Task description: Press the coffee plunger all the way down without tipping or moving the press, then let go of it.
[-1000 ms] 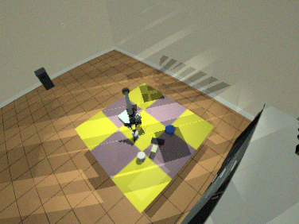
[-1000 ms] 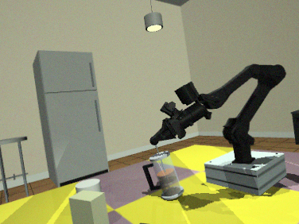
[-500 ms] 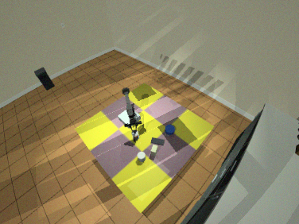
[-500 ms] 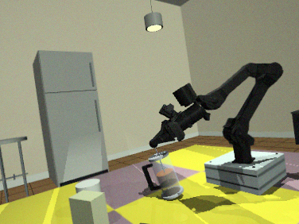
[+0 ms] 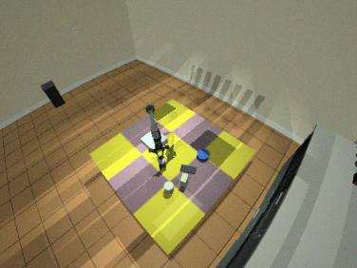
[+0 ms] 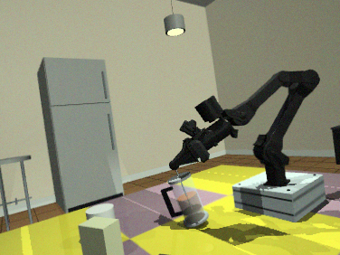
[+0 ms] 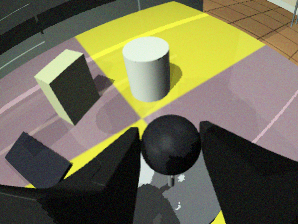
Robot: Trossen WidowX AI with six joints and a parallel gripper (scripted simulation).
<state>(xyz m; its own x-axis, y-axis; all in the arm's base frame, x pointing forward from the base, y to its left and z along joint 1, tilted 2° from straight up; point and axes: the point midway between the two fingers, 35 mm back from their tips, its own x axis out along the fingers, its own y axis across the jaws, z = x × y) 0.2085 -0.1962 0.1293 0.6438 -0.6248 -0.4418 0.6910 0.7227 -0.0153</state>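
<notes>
The coffee press lies 10 cm below my gripper tip, 1 cm to the left of it and 1 cm behind it. Also, from my gripper tip: pale box (25 cm ahead, 13 cm below, 2 cm to the right); then blue disc (33 cm to the left, 26 cm ahead, 17 cm below).
</notes>
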